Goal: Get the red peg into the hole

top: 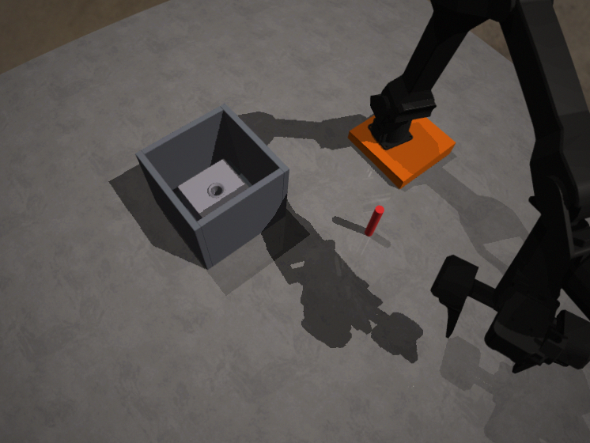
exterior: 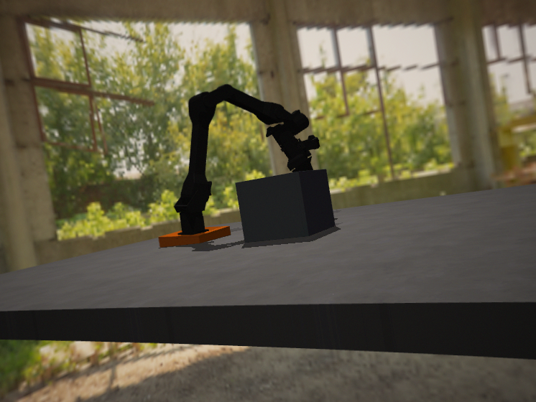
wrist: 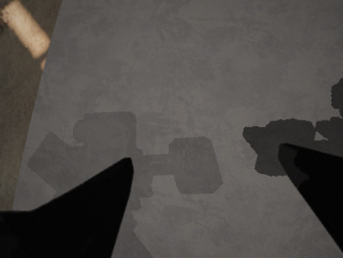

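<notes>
My gripper tip is now 25 cm to the left of the red peg, 8 cm above it and 1 cm past it. Round my gripper tip: light grey plate (40 cm to the right, 20 cm ahead, 7 cm below).
</notes>
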